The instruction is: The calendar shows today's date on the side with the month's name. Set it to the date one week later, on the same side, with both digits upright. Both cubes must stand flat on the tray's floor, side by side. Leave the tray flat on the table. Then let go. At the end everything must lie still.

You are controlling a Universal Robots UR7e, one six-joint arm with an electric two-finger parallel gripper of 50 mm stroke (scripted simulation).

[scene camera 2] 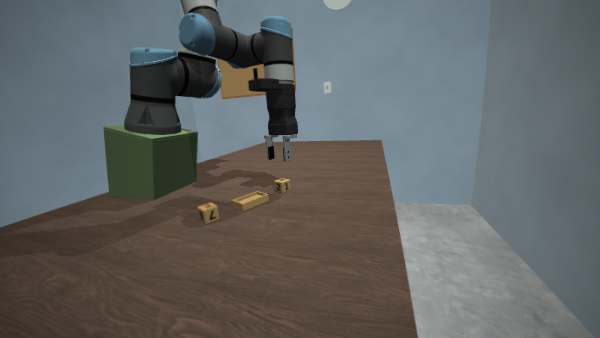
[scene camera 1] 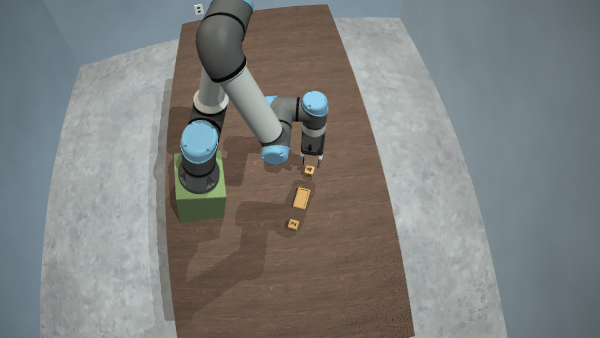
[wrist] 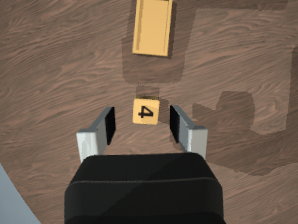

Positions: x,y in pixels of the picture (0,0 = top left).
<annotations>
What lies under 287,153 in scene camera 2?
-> My gripper.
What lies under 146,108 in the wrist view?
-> A wooden cube.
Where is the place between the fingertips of my gripper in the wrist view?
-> At 142,117
</annotations>
